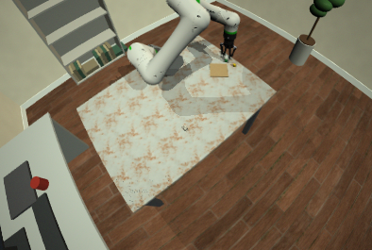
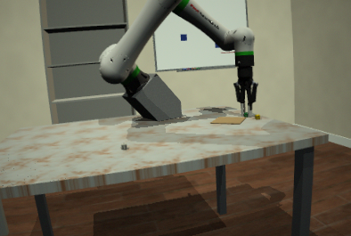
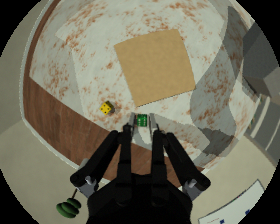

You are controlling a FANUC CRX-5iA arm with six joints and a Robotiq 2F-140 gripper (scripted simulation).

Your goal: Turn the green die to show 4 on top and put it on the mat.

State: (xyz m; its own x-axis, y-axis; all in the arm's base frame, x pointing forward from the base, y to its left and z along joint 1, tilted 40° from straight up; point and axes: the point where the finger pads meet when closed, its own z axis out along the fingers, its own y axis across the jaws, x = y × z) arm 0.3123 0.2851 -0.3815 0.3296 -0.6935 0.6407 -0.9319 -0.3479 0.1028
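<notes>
My hand is 2 cm above the green die. Also, from my hand: tan mat (1 cm ahead, 12 cm to the right, 3 cm below); grey die (16 cm ahead, 66 cm to the right, 2 cm below); yellow die (8 cm ahead, 2 cm below).
</notes>
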